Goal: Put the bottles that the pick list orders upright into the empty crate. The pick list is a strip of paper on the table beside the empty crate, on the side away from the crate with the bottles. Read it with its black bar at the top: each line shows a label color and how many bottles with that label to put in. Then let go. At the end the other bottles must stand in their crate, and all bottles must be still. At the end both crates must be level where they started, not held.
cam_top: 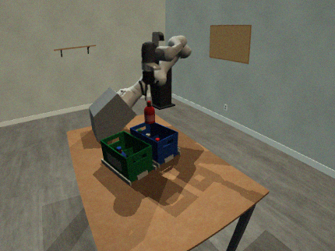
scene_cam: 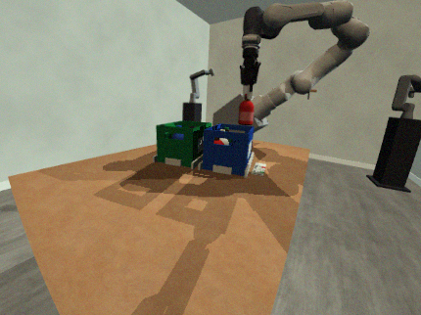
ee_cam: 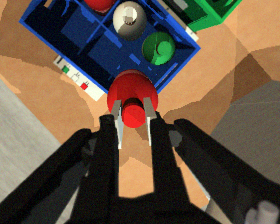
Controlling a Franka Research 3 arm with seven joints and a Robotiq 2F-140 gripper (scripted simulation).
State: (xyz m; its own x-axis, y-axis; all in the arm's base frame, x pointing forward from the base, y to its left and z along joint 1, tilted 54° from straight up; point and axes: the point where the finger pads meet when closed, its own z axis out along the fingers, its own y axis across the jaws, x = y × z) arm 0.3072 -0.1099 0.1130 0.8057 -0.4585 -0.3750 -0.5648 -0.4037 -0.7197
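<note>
My gripper is now 2 cm short of the green bottle, 9 cm to the left of it and 26 cm above it. Round my hand: white bottle (10 cm ahead, 8 cm to the right, 26 cm below); blue crate (9 cm ahead, 3 cm to the right, 26 cm below); pick list (9 cm ahead, 11 cm to the left, 35 cm below).
</note>
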